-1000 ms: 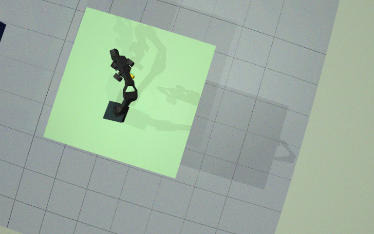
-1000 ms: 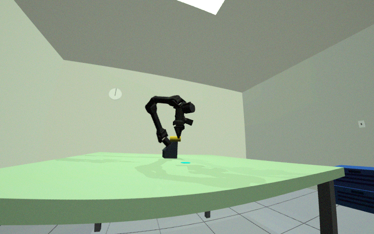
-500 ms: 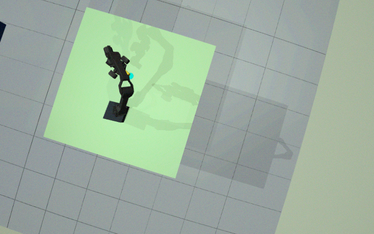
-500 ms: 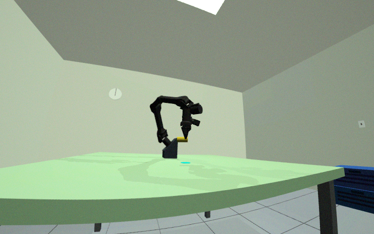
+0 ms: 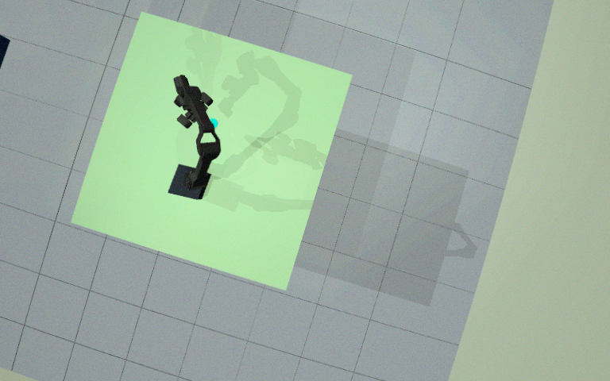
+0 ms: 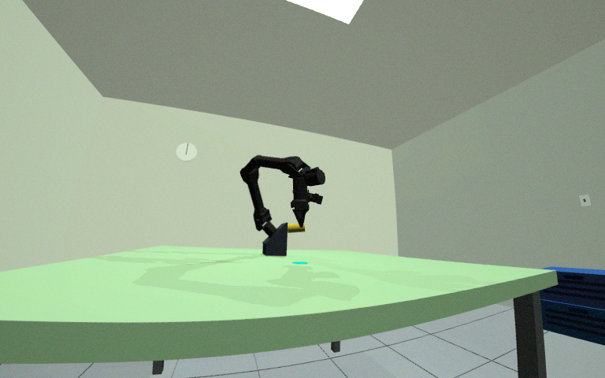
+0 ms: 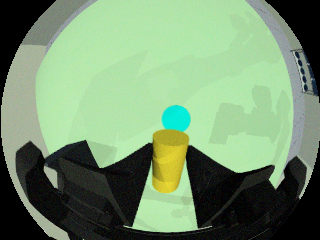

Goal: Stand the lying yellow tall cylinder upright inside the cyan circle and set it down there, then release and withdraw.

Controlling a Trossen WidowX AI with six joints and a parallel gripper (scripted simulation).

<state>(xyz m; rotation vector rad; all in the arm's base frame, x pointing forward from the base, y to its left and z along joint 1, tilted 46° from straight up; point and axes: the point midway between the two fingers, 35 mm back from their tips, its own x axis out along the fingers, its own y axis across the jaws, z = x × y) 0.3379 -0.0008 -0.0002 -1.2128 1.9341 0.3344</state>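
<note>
Now: gripper tip 13 cm above the cyan circle, 1 cm to the left of it and 1 cm short of it. Also, from my gripper tip: yellow tall cylinder: 2 cm to the right, 1 cm behind.
</note>
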